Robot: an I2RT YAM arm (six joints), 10 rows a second.
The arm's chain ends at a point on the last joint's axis. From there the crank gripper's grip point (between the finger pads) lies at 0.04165 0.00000 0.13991 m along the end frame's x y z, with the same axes.
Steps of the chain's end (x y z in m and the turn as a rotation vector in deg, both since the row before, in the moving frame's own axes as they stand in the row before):
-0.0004 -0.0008 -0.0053 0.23 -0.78 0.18
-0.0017 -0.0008 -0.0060 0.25 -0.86 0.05
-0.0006 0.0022 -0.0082 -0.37 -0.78 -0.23
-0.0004 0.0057 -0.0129 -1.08 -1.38 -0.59
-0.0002 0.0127 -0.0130 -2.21 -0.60 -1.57
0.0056 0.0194 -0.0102 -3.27 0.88 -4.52
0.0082 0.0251 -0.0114 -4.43 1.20 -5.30
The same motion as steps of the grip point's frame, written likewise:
-0.0023 -0.0012 -0.0047 0.23 -0.78 0.18
-0.0038 -0.0014 -0.0054 0.25 -0.86 0.05
-0.0025 0.0029 -0.0076 -0.37 -0.78 -0.23
-0.0038 0.0079 -0.0120 -1.08 -1.38 -0.59
-0.0016 0.0170 -0.0127 -2.21 -0.60 -1.57
0.0079 0.0240 -0.0110 -3.27 0.88 -4.52
0.0114 0.0319 -0.0126 -4.43 1.20 -5.30

